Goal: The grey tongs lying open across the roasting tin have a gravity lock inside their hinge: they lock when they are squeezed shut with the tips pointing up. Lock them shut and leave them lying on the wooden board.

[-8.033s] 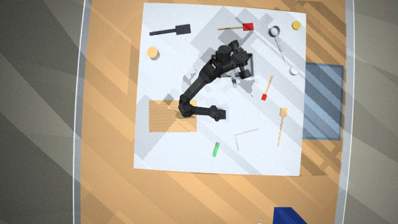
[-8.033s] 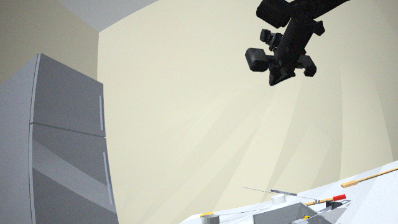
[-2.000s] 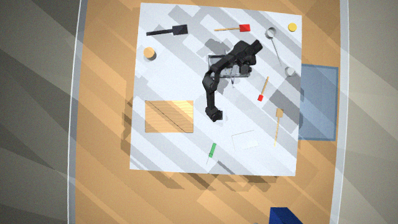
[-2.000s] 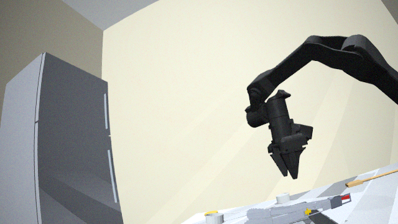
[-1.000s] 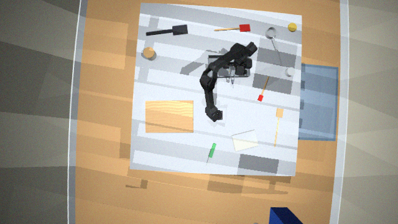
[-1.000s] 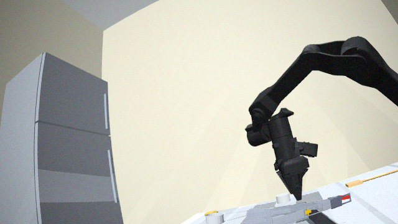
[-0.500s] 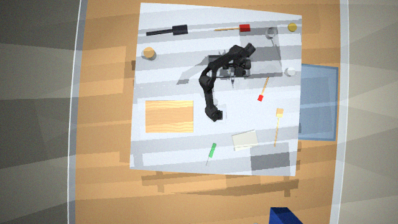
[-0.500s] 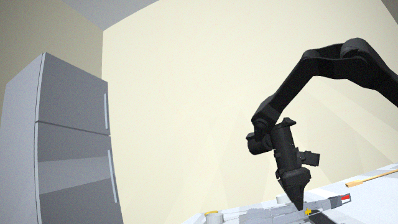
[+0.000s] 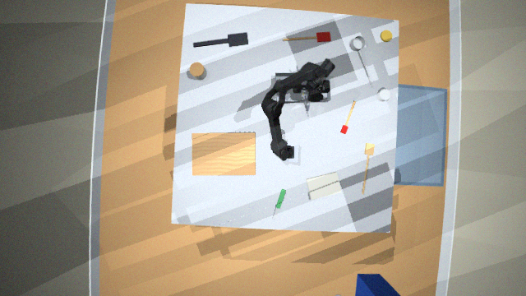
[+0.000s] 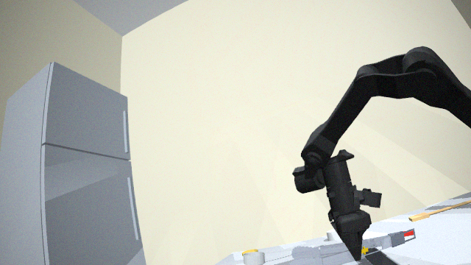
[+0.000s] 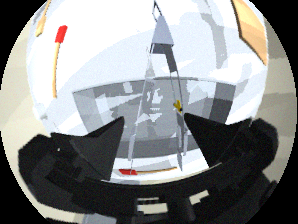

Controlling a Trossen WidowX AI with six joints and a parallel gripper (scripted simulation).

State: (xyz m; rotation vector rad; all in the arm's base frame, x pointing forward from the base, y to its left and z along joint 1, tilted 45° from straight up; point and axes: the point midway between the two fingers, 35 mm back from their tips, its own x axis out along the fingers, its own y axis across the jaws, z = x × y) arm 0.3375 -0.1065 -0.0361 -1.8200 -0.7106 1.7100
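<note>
Right now the roasting tin is 30 mm below my gripper tip, 30 mm ahead of it and 20 mm to the left of it. The rest, counted from my gripper tip: cream block (530 mm behind, 100 mm to the right, 50 mm below); then red spatula (330 mm ahead, 50 mm below, 40 mm to the right); then black spatula (470 mm to the left, 310 mm ahead, 60 mm below).
</note>
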